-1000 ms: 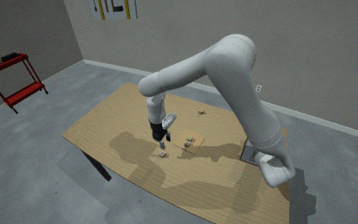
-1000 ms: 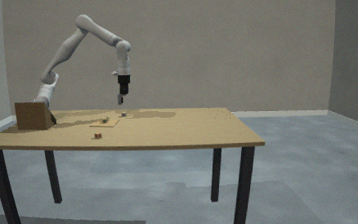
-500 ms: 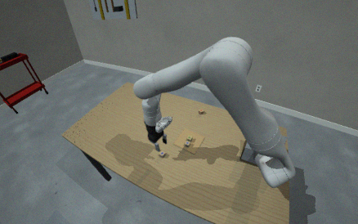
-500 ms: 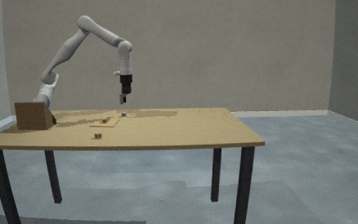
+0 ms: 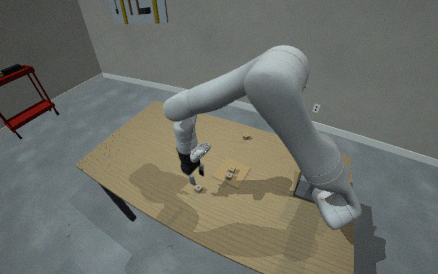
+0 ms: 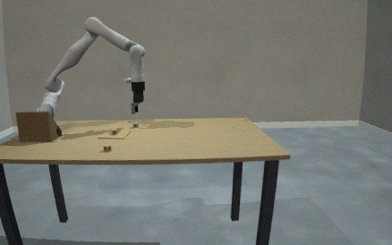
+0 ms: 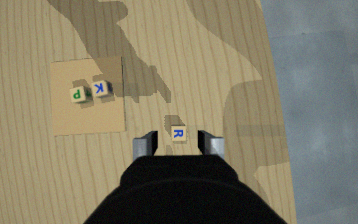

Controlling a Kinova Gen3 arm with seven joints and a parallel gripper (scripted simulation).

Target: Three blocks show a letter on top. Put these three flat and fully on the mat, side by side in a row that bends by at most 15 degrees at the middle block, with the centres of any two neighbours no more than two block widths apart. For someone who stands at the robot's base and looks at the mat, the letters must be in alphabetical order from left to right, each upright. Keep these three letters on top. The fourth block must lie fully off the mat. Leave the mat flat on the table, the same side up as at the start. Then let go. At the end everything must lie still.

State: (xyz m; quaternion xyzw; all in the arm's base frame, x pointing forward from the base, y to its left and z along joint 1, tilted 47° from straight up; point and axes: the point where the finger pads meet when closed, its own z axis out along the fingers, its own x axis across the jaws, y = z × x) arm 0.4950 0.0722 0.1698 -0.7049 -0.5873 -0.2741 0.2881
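My gripper is now 90 mm above the blue R block. Also, from my hand: blue K block (120 mm to the right, 100 mm behind, 90 mm below); then tan mat (160 mm to the right, 100 mm below, 90 mm behind); then green P block (160 mm to the right, 90 mm below, 90 mm behind).
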